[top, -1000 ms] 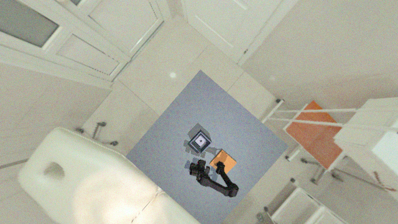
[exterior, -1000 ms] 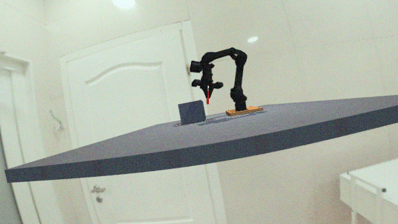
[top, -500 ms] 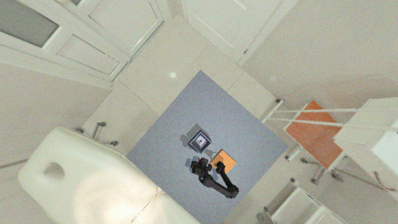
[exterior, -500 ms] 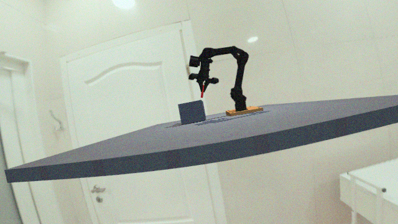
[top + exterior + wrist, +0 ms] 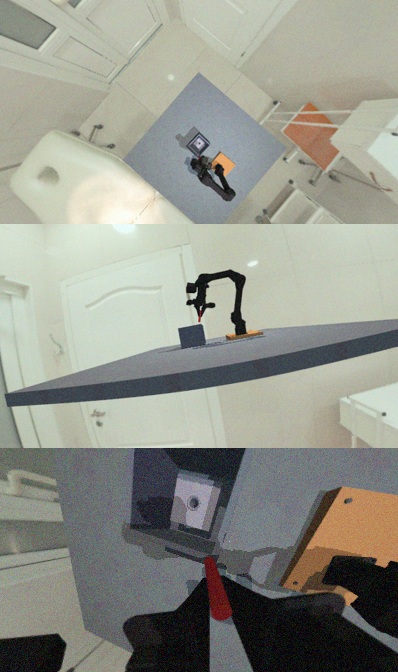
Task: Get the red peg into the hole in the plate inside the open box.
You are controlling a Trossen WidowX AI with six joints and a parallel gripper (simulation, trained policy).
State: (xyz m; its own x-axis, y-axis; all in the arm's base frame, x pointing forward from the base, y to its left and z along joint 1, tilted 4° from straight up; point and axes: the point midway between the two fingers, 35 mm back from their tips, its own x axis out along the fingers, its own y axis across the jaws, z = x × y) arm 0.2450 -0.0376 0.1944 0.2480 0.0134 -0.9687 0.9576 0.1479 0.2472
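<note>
Now: the pale plate 60 mm ahead of my gripper tip, 100 mm to the right of it and 140 mm below it. The rest, counted from my gripper tip: red peg 10 mm to the right, 10 mm above.
</note>
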